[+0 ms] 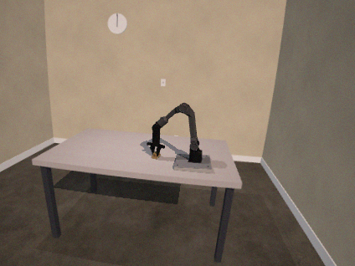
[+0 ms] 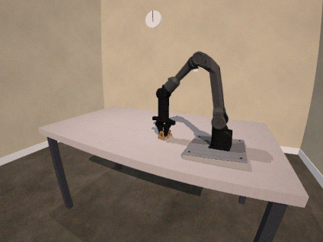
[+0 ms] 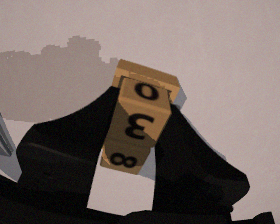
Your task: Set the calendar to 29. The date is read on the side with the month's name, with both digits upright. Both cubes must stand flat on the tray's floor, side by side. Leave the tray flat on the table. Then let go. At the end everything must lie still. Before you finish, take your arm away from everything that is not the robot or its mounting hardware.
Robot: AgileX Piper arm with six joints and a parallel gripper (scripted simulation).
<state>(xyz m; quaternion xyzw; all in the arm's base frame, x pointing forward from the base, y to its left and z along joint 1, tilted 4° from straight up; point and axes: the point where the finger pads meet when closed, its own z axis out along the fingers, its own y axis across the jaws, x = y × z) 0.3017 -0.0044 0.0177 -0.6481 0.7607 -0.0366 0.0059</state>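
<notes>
My gripper is now right at the wooden digit cube. The rest, counted from my hand: wooden tray: 20 mm to the right, 20 mm below.
</notes>
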